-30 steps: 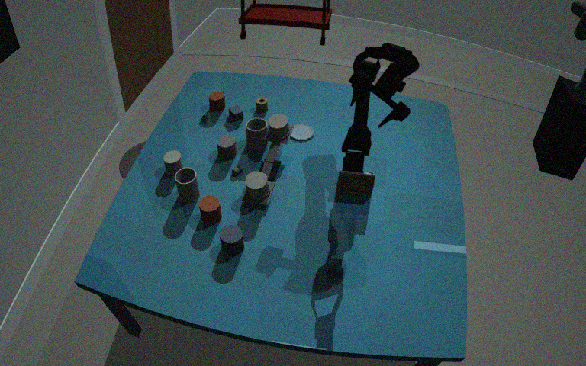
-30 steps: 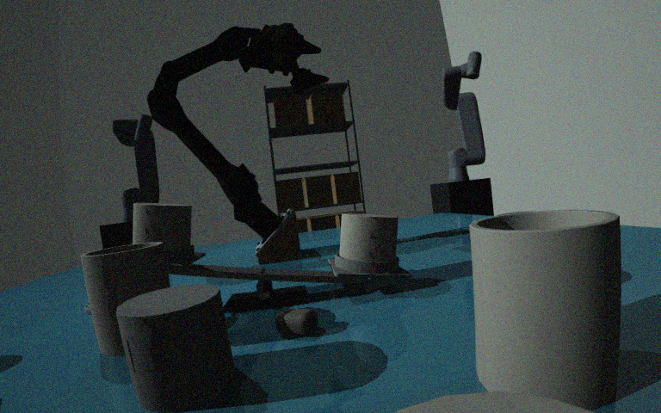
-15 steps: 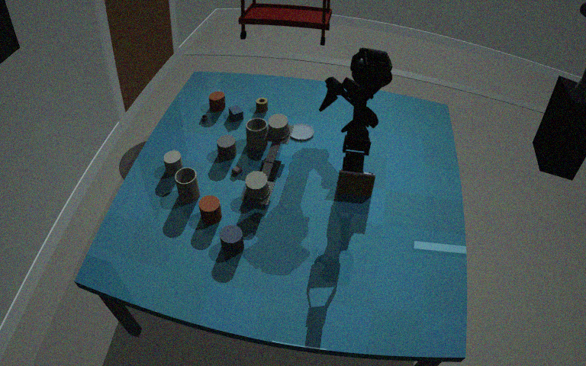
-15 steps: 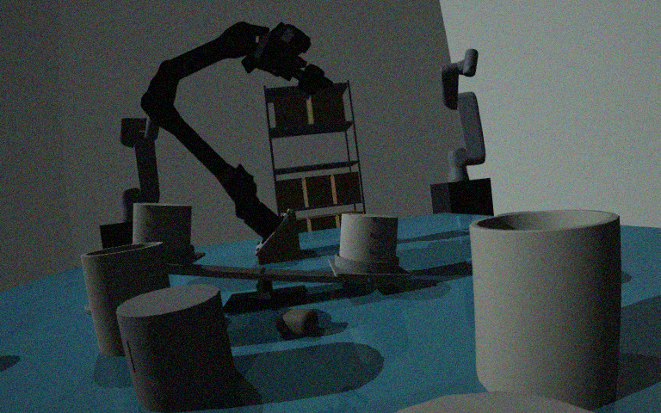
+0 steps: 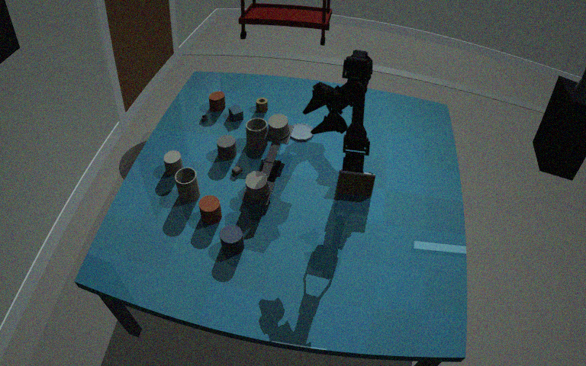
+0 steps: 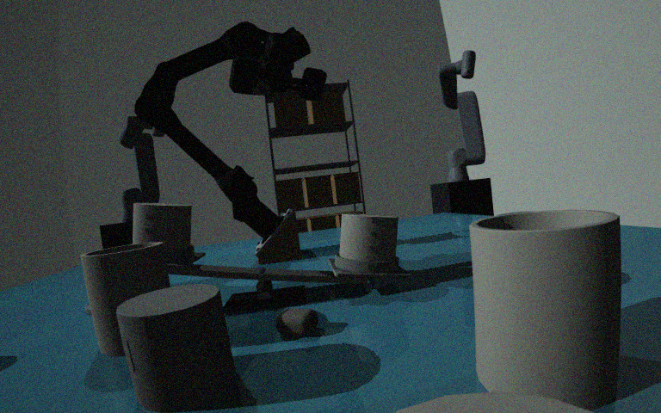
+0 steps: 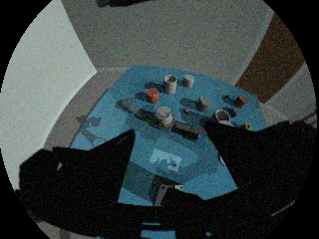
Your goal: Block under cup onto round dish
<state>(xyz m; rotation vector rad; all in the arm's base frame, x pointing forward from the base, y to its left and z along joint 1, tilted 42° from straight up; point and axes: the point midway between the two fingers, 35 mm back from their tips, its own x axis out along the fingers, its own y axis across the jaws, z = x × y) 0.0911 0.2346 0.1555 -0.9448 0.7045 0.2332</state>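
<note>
Now: the grey block 140 mm ahead of my gripper tip, 60 mm to the left of it and 260 mm below it. Round my gripper tip: pebble: 250 mm ahead, 30 mm to the right, 290 mm below; then balance beam: 150 mm ahead, 70 mm to the right, 260 mm below; then cup: 150 mm ahead, 200 mm to the right, 190 mm below.
</note>
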